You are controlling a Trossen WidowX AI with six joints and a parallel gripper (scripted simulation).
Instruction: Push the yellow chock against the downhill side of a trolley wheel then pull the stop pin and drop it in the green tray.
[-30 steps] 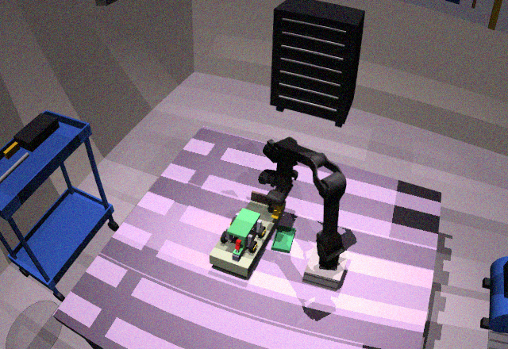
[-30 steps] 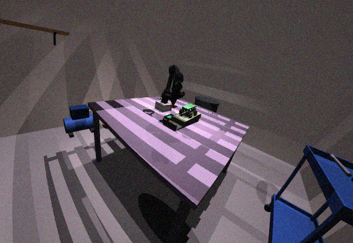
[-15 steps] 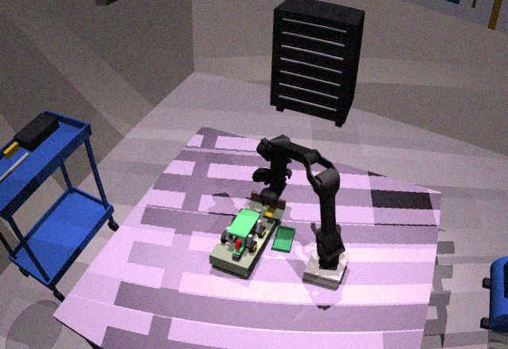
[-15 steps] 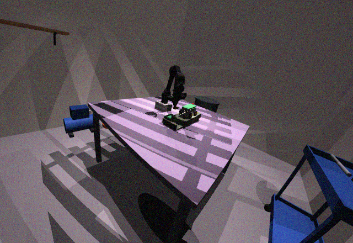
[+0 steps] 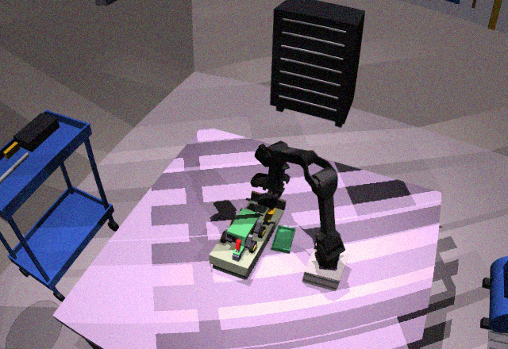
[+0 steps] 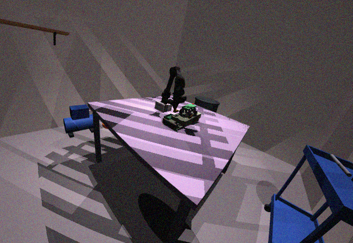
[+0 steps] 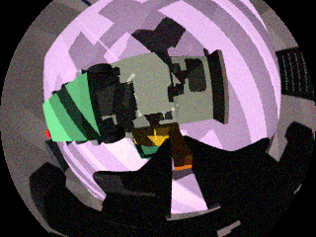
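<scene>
Right now my gripper tip is 23 cm to the right of the red-headed stop pin and 8 cm short of it. Round my gripper tip: yellow chock: 2 cm to the left, 1 cm below; green-topped trolley: 14 cm to the left, 8 cm ahead, 1 cm below; green tray: 13 cm below, 6 cm to the left, 6 cm behind.
</scene>
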